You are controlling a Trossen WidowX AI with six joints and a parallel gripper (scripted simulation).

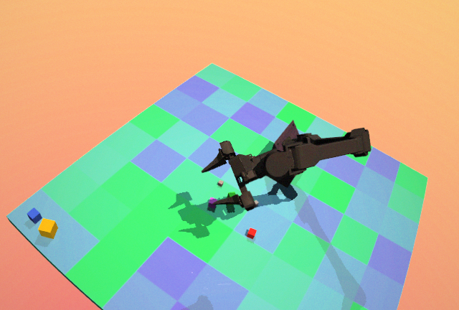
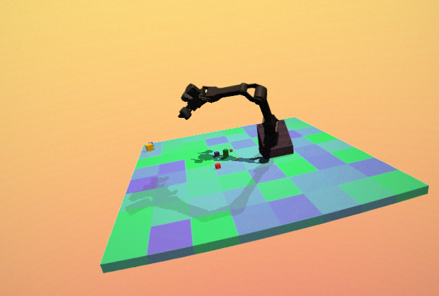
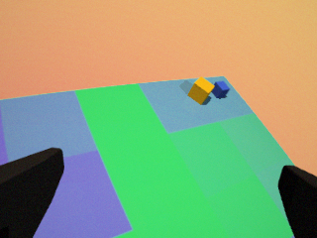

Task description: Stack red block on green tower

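The red block lies 310 mm below my gripper tip, 150 mm behind it and 120 mm to the left of it. The rest, counted from my gripper tip: blue block 470 mm to the right, 330 mm ahead, 310 mm below; small purple block 310 mm below, 160 mm behind, 60 mm to the right; yellow block 390 mm to the right, 320 mm ahead, 300 mm below.
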